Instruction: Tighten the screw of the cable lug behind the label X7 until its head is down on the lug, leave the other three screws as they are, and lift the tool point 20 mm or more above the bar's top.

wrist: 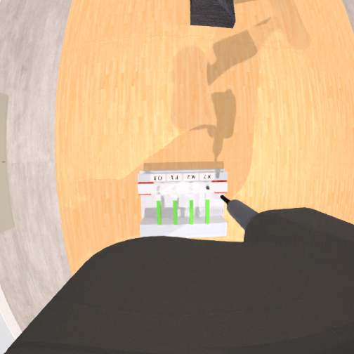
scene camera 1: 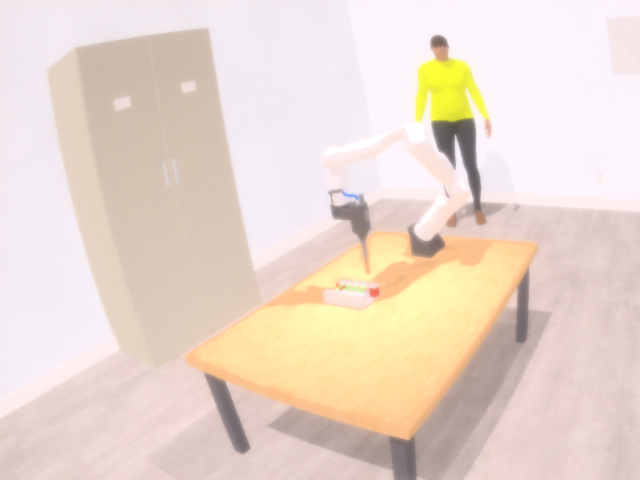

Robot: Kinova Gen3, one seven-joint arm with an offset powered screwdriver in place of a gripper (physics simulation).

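Where they show: hand at its tool point: [scene camera 1: 368, 273]; arm's base at its link origin: [scene camera 1: 423, 232].
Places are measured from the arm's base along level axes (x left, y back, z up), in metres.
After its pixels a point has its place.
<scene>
The white terminal block [scene camera 1: 345, 298] @(x -0.104, y -0.546, z -0.059 m) [wrist: 183, 230] stands on the table with its bar [wrist: 145, 188] and several green wires [wrist: 207, 212]. The label X7 [wrist: 207, 177] is at the right end of the label row in the wrist view. Behind it a dark screw [wrist: 207, 188] shows; how high its head stands cannot be told. The other three screws are pale and faint. My screwdriver tip [scene camera 1: 368, 272] @(x -0.044, y -0.457, z 0.010 m) [wrist: 223, 197] is in the air, apart from the block. In the wrist view it appears just right of the bar's right end, lower in the picture than the X7 screw. The tool has no fingers.
The wooden table [scene camera 1: 330, 356] @(x 0.021, y -0.873, z -0.093 m) [wrist: 115, 100] carries the arm's dark base [scene camera 1: 424, 242] @(x 0.022, y -0.048, z -0.027 m) [wrist: 212, 12] beyond the block. A person in a yellow top [scene camera 1: 448, 93] stands behind the arm. A beige cabinet [scene camera 1: 170, 206] stands left of the table. The arm's shadow falls beside the block.
</scene>
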